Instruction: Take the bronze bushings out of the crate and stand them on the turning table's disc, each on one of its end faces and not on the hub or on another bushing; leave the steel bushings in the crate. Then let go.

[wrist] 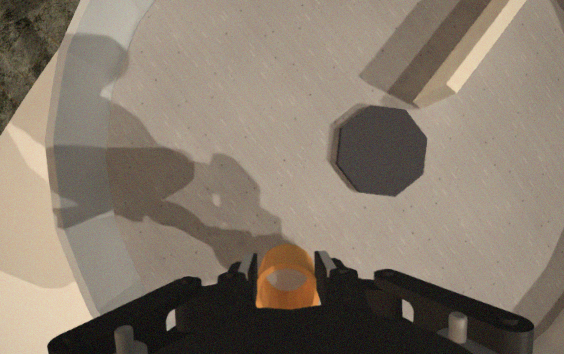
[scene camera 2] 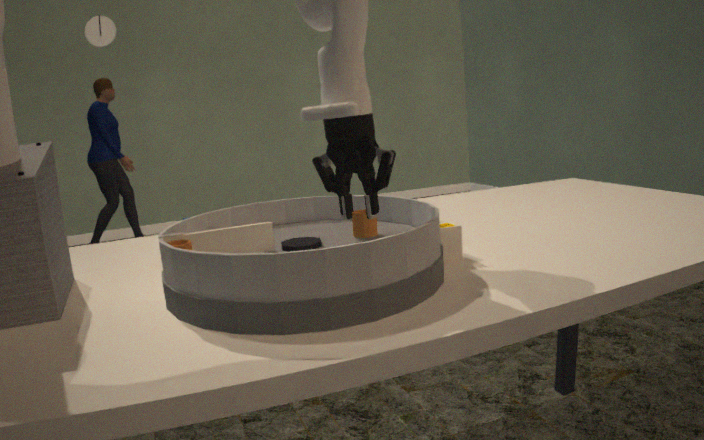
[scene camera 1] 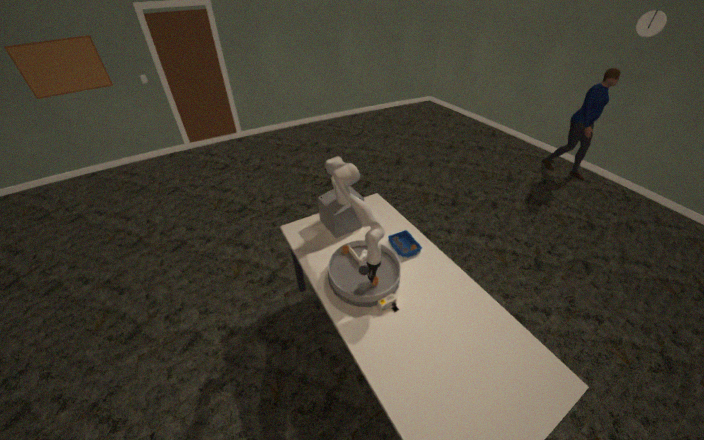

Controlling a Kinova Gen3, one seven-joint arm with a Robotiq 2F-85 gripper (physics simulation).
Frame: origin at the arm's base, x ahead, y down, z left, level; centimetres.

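Seen in the pictures: gripper, fingertip midpoint: [wrist: 286, 268] [scene camera 2: 360, 218] [scene camera 1: 372, 279]; arm's base, link origin: [scene camera 1: 344, 199].
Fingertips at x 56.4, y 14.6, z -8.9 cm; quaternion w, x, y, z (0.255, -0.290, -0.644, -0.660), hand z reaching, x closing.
Observation:
Pixels of each thing's middle, then the offset from my fingertips to it. "pt": a spot on its surface instead.
- disc, body centre: [wrist: 379, 151] [scene camera 2: 301, 247] [scene camera 1: 364, 270] dz +0.0, dx -9.8, dy +3.3 cm
- dark hub, body centre: [wrist: 381, 151] [scene camera 2: 301, 244] [scene camera 1: 364, 269] dz +0.0, dx -9.8, dy +2.8 cm
- blue crate, surface spot: [scene camera 1: 411, 254] pt dz +35.0, dx -10.0, dy +6.7 cm
- orange-looking, body centre: [scene camera 1: 413, 248] dz +38.7, dx -13.2, dy +6.1 cm
- cream bar, surface spot: [wrist: 487, 47] pt dz -0.3, dx -17.4, dy -1.3 cm
- pale box with a yellow top, body centre: [scene camera 2: 436, 239] [scene camera 1: 386, 302] dz +1.5, dx +13.6, dy +5.6 cm
My gripper [scene camera 1: 372, 277] [scene camera 2: 358, 213] [wrist: 286, 268] is shut on a bronze bushing [scene camera 1: 374, 281] [scene camera 2: 364, 226] [wrist: 287, 296], upright with its hollow end up. Its lower end is at or just above the disc [scene camera 1: 346, 275] [wrist: 240, 100] of the turning table [scene camera 2: 290, 275]; I cannot tell if it touches. It is clear of the dark hub [scene camera 1: 363, 269] [scene camera 2: 301, 243] [wrist: 382, 150]. Another bronze bushing [scene camera 1: 345, 249] [scene camera 2: 180, 244] is on the disc near the rim, partly hidden in scene camera 2. The blue crate [scene camera 1: 411, 254] holds several small pieces, one orange-looking [scene camera 1: 413, 247]; the rest are too blurred to tell.
A cream bar [scene camera 1: 354, 253] [scene camera 2: 228, 238] [wrist: 487, 47] reaches over the disc from the rim toward the hub. A raised wall rings the disc. A pale box with a yellow top [scene camera 1: 385, 301] [scene camera 2: 451, 243] stands outside the wall. A person [scene camera 1: 590, 114] [scene camera 2: 106, 155] is beyond the table.

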